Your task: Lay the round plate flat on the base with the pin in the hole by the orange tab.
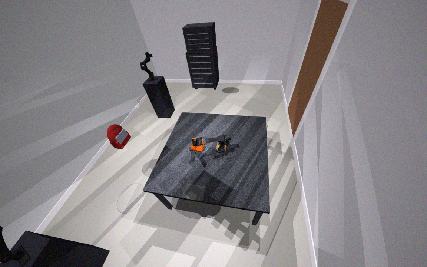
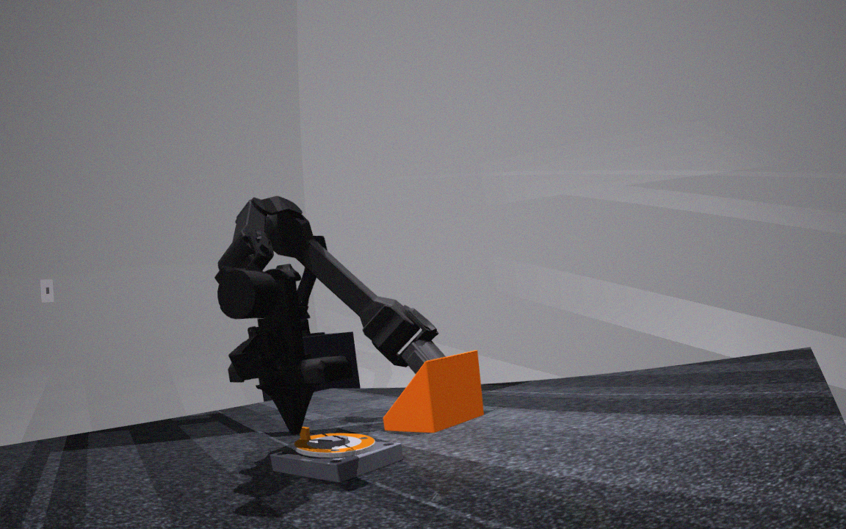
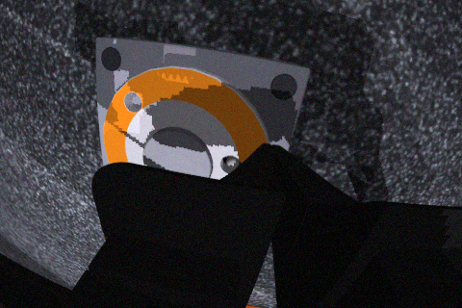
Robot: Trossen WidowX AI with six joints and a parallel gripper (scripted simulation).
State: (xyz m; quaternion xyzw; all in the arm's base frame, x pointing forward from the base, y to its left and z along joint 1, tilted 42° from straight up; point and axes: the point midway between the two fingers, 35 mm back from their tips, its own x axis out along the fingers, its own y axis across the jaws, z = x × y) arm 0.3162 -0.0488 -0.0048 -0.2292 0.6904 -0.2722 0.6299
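Right now the round plate is 30 mm to the left of my gripper tip, 20 mm behind it and 10 mm below it. Also, from my gripper tip: square grey base: 50 mm to the left, 20 mm below, 20 mm behind.
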